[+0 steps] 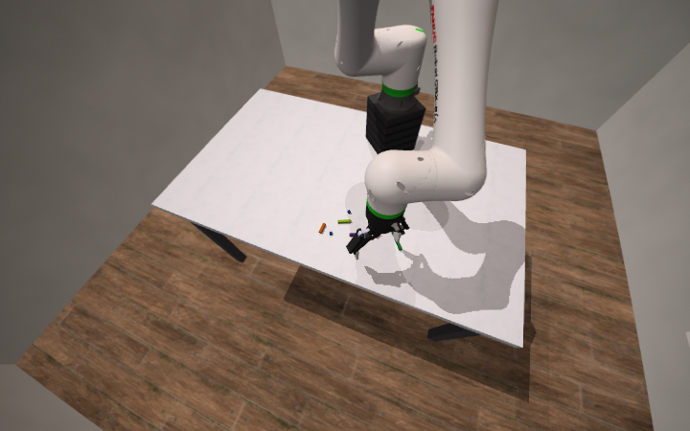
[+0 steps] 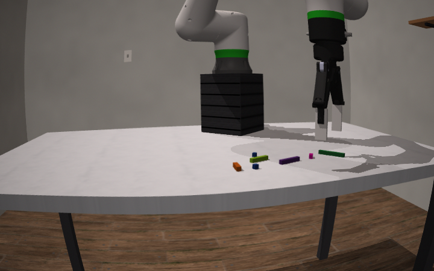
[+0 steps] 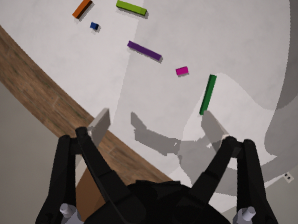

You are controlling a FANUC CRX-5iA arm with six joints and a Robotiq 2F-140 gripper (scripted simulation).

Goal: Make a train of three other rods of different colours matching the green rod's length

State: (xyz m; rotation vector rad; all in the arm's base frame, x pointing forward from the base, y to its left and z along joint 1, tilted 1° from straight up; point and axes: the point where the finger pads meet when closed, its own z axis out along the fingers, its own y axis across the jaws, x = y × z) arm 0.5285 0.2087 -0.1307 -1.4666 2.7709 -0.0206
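The lime rod lies 60 mm behind my hand, 160 mm to the right of it and 70 mm below it. Also, from my hand: magenta rod (70 mm behind, 30 mm to the right, 70 mm below); green rod (90 mm behind, 40 mm to the left, 70 mm below); purple rod (30 mm behind, 90 mm to the right, 70 mm below).
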